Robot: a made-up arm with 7 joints.
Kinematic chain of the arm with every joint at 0, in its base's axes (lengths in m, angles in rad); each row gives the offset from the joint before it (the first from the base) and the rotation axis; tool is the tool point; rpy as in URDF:
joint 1: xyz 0 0 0.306 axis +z
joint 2: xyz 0 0 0 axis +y
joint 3: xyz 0 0 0.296 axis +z
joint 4: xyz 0.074 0 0 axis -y
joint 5: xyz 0.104 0 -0.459 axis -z
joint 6: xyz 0 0 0 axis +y
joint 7: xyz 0.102 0 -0.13 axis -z
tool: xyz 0 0 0 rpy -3.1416 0 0
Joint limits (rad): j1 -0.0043..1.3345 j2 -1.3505..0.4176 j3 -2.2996..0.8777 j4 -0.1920..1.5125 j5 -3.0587..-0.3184 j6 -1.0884..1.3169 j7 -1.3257..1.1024
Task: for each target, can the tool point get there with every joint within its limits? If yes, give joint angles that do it. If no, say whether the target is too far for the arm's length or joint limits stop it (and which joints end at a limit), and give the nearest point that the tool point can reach.
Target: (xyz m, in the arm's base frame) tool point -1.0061 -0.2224 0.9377
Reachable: no: too far | nearest point -0.6424 -0.1420 0.7856 | short by 0.402 m
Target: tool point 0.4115 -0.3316 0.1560
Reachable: yes | joints 0.4460 0.0452 -1.1233 0.6557 -2.4944 0.6114 -0.7896
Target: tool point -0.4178 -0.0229 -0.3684
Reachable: no: joint limits stop it (at a limit: joint 1, joint 2, joint 3) | nearest point -0.2320 0.0740 -0.0294 | short by 0.399 m
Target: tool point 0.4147 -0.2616 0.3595
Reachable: yes | joints 0.7697 -0.6649 -1.6344 0.7471 -1.8019 -0.6164 0.0680
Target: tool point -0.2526 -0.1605 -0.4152
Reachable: no: joint limits stop it (at a limit: joint 1, joint 2, joint 3, joint 6) | nearest point -0.1932 -0.4061 -0.1611 | short by 0.358 m
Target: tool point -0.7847 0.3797 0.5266
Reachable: no: joint limits stop it (at a limit: joint 2, joint 3, joint 4) | nearest point -0.5856 0.2834 0.6451 | short by 0.251 m
